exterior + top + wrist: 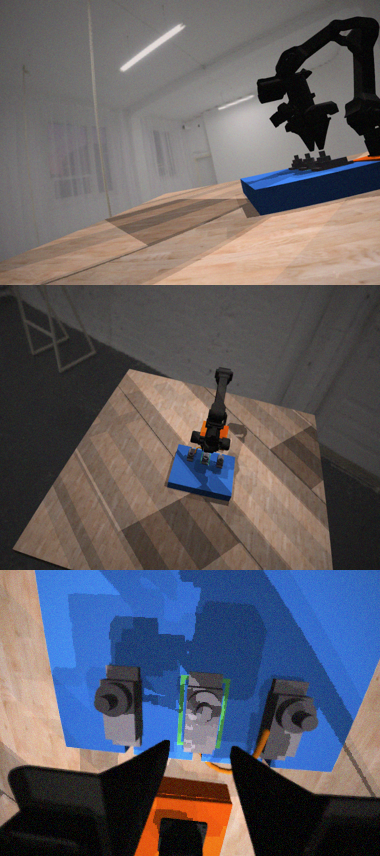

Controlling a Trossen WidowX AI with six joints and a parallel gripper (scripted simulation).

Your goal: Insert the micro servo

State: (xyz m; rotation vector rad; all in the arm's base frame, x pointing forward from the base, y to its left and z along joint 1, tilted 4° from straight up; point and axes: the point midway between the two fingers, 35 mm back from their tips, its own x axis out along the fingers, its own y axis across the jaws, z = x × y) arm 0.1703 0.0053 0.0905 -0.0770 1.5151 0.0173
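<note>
The blue deck is 12 cm ahead of my gripper tip, 7 cm below it and 1 cm to the left of it.
</note>
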